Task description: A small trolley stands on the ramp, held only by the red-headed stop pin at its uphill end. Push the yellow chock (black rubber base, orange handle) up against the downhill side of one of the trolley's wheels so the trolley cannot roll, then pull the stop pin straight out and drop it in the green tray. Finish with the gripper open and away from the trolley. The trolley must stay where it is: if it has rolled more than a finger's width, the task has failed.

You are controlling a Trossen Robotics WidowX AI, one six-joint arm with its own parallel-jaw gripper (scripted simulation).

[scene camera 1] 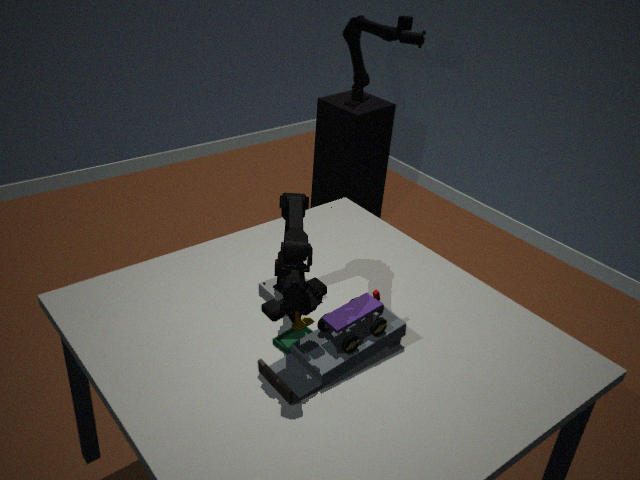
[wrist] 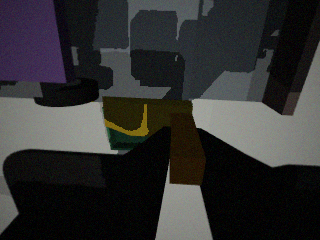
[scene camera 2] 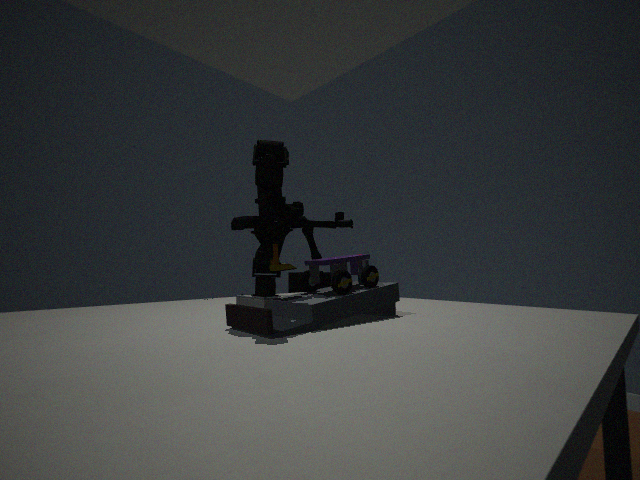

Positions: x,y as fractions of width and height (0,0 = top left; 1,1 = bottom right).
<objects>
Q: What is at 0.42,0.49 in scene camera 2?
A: My gripper.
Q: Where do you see a dark end wall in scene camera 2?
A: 0.41,0.67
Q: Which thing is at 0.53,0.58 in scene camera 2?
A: A trolley.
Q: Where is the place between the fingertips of my gripper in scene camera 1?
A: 0.46,0.67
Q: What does my gripper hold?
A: A yellow chock.
</objects>
